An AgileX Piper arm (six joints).
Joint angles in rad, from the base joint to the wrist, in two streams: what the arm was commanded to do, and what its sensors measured. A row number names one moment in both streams.
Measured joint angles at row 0:
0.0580 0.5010 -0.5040 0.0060 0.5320 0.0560
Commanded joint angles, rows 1 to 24:
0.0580 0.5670 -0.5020 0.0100 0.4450 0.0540
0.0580 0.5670 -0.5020 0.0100 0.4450 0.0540
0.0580 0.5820 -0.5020 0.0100 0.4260 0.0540
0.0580 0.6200 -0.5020 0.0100 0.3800 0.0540
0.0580 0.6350 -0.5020 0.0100 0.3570 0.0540
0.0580 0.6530 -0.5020 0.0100 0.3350 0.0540
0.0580 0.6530 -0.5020 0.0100 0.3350 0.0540
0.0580 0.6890 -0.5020 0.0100 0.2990 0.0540
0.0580 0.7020 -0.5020 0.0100 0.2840 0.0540
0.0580 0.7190 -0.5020 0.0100 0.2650 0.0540
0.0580 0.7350 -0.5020 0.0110 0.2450 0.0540
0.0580 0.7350 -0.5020 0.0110 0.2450 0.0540
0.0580 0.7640 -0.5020 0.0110 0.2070 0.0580
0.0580 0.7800 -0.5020 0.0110 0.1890 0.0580
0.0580 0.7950 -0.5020 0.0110 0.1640 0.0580
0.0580 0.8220 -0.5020 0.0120 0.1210 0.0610
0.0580 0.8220 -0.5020 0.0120 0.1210 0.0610
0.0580 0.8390 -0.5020 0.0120 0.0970 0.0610
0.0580 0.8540 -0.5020 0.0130 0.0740 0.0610
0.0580 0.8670 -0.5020 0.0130 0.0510 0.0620
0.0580 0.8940 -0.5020 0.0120 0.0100 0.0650
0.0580 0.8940 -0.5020 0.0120 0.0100 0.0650
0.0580 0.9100 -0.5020 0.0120 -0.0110 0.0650
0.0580 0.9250 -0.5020 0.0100 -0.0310 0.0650
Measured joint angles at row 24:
0.0580 0.8950 -0.5020 0.0070 0.0390 0.0570
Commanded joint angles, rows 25 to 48:
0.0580 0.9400 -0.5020 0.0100 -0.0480 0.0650
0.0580 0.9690 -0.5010 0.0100 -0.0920 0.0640
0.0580 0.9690 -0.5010 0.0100 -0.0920 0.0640
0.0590 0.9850 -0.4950 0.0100 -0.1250 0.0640
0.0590 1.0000 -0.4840 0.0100 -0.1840 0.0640
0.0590 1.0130 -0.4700 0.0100 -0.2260 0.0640
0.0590 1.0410 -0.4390 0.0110 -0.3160 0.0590
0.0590 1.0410 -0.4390 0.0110 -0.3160 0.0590
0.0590 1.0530 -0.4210 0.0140 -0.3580 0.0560
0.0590 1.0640 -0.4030 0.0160 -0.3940 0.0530
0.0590 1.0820 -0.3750 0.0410 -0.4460 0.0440
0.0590 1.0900 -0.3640 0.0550 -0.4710 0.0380
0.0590 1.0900 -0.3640 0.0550 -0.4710 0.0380
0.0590 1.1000 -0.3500 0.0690 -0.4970 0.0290
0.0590 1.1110 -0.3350 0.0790 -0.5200 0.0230
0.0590 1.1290 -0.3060 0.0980 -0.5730 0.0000
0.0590 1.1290 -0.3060 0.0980 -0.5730 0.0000
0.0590 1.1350 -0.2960 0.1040 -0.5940 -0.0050
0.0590 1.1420 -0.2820 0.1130 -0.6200 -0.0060
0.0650 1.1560 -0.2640 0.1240 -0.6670 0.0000
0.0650 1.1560 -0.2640 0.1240 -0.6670 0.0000
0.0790 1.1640 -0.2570 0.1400 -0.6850 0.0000
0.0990 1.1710 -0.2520 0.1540 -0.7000 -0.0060
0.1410 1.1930 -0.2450 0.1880 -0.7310 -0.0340
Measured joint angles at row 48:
0.0980 1.1740 -0.2540 0.1510 -0.6640 0.0000
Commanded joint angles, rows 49 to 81:
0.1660 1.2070 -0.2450 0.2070 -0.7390 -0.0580
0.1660 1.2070 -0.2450 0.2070 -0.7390 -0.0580
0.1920 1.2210 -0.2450 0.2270 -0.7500 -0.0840
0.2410 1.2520 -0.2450 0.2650 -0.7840 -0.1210
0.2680 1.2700 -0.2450 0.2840 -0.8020 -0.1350
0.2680 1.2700 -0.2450 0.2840 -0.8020 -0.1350
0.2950 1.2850 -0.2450 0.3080 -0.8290 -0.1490
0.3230 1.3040 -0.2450 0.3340 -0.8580 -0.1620
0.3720 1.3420 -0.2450 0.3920 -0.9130 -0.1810
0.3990 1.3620 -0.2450 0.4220 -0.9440 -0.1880
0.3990 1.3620 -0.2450 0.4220 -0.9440 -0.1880
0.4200 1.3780 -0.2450 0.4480 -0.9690 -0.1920
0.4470 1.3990 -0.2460 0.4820 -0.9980 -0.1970
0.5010 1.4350 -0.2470 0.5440 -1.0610 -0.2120
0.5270 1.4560 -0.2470 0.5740 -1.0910 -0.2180
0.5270 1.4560 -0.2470 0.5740 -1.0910 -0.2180
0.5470 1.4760 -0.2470 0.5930 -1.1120 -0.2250
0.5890 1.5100 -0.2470 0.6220 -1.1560 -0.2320
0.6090 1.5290 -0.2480 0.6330 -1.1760 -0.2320
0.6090 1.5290 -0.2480 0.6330 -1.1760 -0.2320
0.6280 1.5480 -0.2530 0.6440 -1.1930 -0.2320
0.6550 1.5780 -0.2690 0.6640 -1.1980 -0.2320
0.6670 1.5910 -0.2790 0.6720 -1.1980 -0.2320
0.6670 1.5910 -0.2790 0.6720 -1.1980 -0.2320
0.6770 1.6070 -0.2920 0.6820 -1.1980 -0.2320
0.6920 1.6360 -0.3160 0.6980 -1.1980 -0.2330
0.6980 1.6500 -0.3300 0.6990 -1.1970 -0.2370
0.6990 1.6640 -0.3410 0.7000 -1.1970 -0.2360
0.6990 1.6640 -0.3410 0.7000 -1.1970 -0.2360
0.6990 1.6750 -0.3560 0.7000 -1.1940 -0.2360
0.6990 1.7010 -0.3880 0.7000 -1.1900 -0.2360
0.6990 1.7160 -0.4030 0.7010 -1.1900 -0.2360
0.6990 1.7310 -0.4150 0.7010 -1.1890 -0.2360
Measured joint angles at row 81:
0.6950 1.7020 -0.3770 0.6960 -1.1760 -0.2260
